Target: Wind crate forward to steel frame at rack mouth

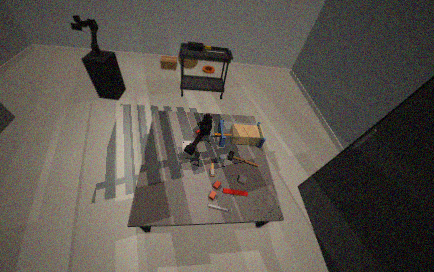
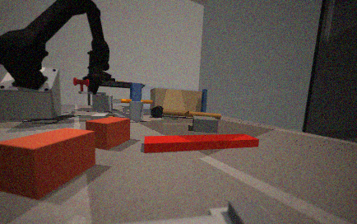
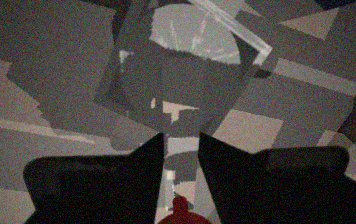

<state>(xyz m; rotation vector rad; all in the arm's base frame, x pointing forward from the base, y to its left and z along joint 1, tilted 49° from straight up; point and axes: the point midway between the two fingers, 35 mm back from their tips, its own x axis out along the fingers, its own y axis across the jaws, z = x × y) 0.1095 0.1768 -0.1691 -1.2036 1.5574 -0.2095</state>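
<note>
Now: the winch handle 2 cm above my gripper tip, 1 cm to the right of it and 1 cm behind it. From my gripper tip the other things lie so: red knob: 5 cm above, 4 cm behind, 3 cm to the right; then grey winch: 6 cm below, 3 cm ahead, 2 cm to the left; then blue frame: 20 cm ahead, 5 cm to the left, 2 cm above.
</note>
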